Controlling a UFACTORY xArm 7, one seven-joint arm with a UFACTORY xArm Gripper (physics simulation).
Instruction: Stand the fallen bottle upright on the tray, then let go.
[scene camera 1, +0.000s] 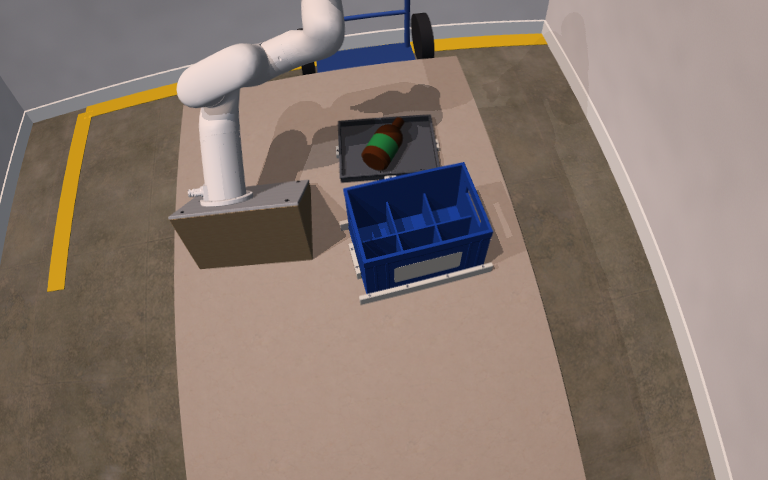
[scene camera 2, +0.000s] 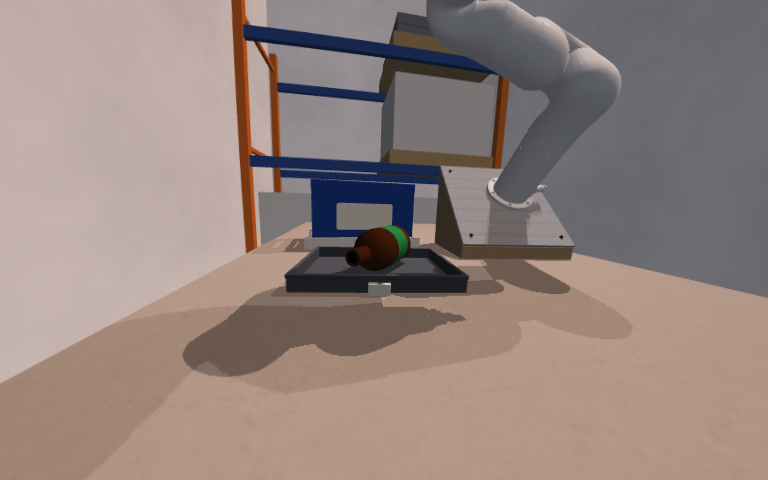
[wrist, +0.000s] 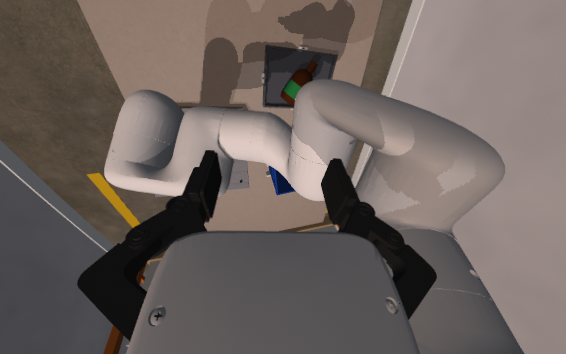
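Where they show: gripper, fingertip midpoint: (wrist: 274, 168); arm's base at its link origin: (scene camera 1: 226, 200) (scene camera 2: 508, 194).
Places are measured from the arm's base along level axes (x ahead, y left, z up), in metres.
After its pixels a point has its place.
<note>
The brown bottle (scene camera 1: 382, 145) {x 0.382, y 0.136, z -0.081 m} (scene camera 2: 378, 249) {x 0.406, y 0.221, z -0.109 m} (wrist: 293, 89) {x 0.366, y 0.166, z -0.086 m} with a green band lies on its side in the dark grey tray (scene camera 1: 341, 164) {x 0.276, y 0.138, z -0.133 m} (scene camera 2: 317, 284) {x 0.496, y 0.264, z -0.147 m} (wrist: 266, 65) {x 0.284, y 0.234, z -0.133 m}. Its neck points to the tray's far right corner in scene camera 1 and towards the camera in scene camera 2. In the wrist view the arm hides a little of its base end. My gripper (wrist: 274, 168) {x 0.196, y 0.231, z 0.421 m} is open, with nothing between its fingers. It is high above the table and away from the bottle; it does not show in either scene view.
A blue crate (scene camera 1: 427, 249) {x 0.407, y -0.217, z 0.011 m} (scene camera 2: 362, 193) {x 0.410, y -0.031, z -0.013 m} (wrist: 281, 183) {x 0.312, y -0.216, z -0.043 m} with compartments stands beside the tray, with white rails (scene camera 1: 427, 284) {x 0.412, y -0.228, z -0.136 m} around its foot. The arm's wedge-shaped base (scene camera 1: 249, 237) {x 0.042, y -0.090, z -0.030 m} (scene camera 2: 504, 226) {x 0.064, y 0.077, z -0.084 m} stands to one side. A blue hand truck (scene camera 1: 368, 54) and a shelf rack (scene camera 2: 243, 130) stand beyond the table.
</note>
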